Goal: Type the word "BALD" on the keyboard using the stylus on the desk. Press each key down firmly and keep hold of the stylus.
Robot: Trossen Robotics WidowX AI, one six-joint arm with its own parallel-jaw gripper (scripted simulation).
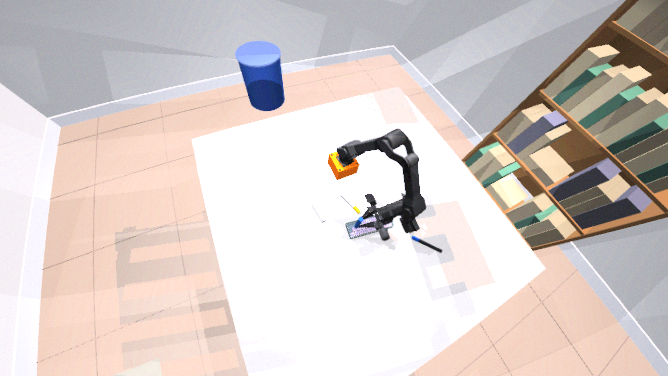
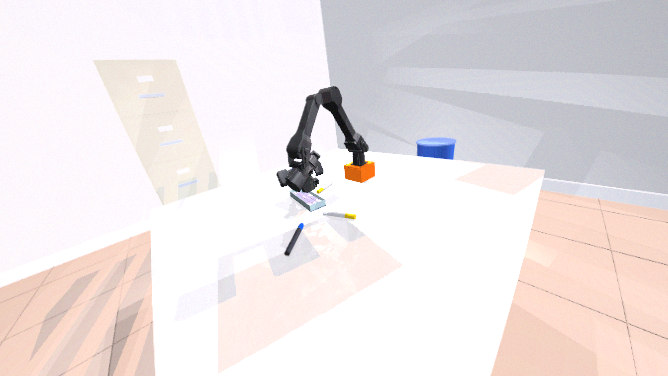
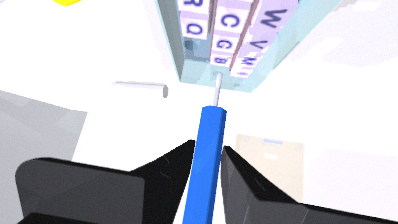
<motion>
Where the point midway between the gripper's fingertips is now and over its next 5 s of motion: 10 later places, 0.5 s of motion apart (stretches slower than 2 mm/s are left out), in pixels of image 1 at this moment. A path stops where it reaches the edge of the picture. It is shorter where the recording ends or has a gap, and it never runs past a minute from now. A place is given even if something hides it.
My gripper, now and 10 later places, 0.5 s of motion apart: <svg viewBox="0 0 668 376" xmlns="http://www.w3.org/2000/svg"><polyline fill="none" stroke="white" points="357,224 357,224 356,225 357,224 362,221 378,215 387,209 385,212 384,212 383,213 383,213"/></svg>
</motion>
